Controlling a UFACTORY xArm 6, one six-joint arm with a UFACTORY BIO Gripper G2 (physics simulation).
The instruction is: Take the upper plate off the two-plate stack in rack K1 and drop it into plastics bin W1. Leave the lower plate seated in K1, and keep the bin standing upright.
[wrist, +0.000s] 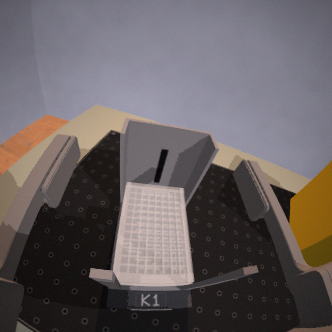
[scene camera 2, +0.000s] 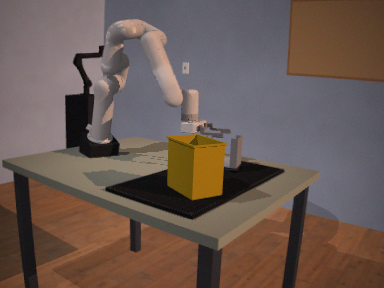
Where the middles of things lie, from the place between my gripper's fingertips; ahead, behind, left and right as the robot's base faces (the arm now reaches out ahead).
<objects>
The clear gridded plate [wrist: 152, 247] is 10 mm behind my hand, 10 mm to the right of it and 110 mm below it. Round my hand: yellow bin W1 [scene camera 2: 195, 163]: 10 mm ahead, 350 mm to the right, 60 mm below.
</objects>
